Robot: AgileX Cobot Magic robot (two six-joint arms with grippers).
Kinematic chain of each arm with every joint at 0, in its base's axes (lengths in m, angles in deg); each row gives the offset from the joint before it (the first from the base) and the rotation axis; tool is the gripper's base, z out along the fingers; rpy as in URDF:
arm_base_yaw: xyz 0 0 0.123 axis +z
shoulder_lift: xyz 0 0 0 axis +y
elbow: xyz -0.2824 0 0.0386 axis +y
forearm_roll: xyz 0.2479 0 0.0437 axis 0.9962 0 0.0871
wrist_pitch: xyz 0 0 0 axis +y
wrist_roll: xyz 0.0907 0 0.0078 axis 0.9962 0 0.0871
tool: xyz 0 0 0 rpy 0 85 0
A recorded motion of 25 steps. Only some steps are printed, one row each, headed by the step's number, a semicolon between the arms.
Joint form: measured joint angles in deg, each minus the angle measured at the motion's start. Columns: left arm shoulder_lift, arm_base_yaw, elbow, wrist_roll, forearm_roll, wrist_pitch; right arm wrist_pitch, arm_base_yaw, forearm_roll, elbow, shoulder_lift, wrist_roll.
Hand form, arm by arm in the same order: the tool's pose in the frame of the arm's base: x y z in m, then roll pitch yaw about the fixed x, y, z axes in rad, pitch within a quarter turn. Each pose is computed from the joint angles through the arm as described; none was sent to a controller.
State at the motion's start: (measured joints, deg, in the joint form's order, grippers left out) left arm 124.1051 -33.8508 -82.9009 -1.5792 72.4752 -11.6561; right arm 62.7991 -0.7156 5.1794 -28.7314 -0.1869 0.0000
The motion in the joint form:
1: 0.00 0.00 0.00 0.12 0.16 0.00; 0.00 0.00 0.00 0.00 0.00 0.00
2: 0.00 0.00 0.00 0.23 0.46 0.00; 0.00 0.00 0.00 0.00 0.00 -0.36
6: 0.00 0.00 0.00 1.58 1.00 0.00; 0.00 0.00 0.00 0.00 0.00 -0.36
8: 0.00 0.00 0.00 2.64 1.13 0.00; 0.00 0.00 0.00 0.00 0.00 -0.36
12: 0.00 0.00 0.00 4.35 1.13 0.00; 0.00 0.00 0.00 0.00 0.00 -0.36
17: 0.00 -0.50 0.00 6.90 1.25 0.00; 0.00 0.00 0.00 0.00 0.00 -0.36
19: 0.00 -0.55 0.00 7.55 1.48 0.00; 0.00 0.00 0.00 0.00 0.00 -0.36
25: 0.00 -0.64 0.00 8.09 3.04 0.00; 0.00 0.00 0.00 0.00 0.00 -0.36
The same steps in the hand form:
1: 0.3896 -0.2823 0.1565 2.1791 0.3841 1.0058; -0.0071 0.0074 0.2750 2.9868 1.0635 3.0440
2: 0.3895 -0.2823 0.1564 2.1786 0.3783 1.0015; -0.0071 0.0074 0.2750 2.9980 1.0645 3.0568
6: 0.3894 -0.2823 0.1563 2.1734 0.3513 0.9816; -0.0071 0.0074 0.2750 2.9980 1.0645 3.0568
8: 0.3894 -0.2823 0.1562 2.1696 0.3342 0.9691; -0.0071 0.0074 0.2750 2.9980 1.0645 3.0568
12: 0.3894 -0.2823 0.1562 2.1641 0.3095 0.9515; -0.0071 0.0074 0.2750 2.9980 1.0645 3.0568
17: 0.3869 -0.2857 0.1562 2.1567 0.2708 0.9157; -0.0071 0.0074 0.2750 2.9980 1.0645 3.0568
19: 0.3866 -0.2860 0.1562 2.1552 0.2582 0.9060; -0.0071 0.0074 0.2750 2.9980 1.0645 3.0568
25: 0.3858 -0.2865 0.1558 2.1556 0.2284 0.8834; -0.0071 0.0074 0.2750 2.9980 1.0645 3.0568

